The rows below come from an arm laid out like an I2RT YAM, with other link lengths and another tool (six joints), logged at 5 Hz.
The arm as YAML. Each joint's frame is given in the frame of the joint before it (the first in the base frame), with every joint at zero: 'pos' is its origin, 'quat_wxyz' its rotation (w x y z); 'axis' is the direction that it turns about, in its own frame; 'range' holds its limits. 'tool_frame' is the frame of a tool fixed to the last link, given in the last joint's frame.
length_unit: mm
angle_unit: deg
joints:
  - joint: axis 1
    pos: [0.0, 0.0, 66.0]
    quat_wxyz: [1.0, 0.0, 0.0, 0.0]
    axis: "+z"
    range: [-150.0, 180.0]
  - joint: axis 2
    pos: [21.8, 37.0, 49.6]
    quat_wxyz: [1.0, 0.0, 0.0, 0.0]
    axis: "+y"
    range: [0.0, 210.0]
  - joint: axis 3
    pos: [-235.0, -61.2, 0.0]
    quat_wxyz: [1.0, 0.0, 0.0, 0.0]
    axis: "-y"
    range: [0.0, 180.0]
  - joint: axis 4
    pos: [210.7, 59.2, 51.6]
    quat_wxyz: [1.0, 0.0, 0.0, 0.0]
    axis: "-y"
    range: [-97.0, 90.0]
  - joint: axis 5
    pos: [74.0, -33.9, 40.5]
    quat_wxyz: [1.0, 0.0, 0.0, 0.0]
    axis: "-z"
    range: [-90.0, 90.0]
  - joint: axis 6
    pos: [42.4, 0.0, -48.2]
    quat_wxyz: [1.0, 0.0, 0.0, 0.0]
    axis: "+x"
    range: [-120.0, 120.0]
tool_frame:
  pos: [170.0, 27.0, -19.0]
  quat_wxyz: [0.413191, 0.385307, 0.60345, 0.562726]
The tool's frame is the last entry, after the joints.
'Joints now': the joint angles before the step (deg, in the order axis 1, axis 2, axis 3, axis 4, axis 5, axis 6). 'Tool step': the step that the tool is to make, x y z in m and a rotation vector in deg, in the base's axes. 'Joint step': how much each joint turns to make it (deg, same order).
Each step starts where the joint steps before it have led.
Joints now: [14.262 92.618 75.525 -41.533 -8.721 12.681]
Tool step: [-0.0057 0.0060 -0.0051 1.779 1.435 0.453]
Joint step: [-0.022 0.211 -1.225 0.597 -2.026 0.671]
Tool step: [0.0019 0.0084 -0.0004 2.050 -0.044 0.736]
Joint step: [0.059 0.674 -0.391 1.703 -2.043 0.442]
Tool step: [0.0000 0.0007 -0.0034 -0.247 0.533 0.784]
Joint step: [-0.049 1.000 0.567 -0.322 -0.334 -0.791]
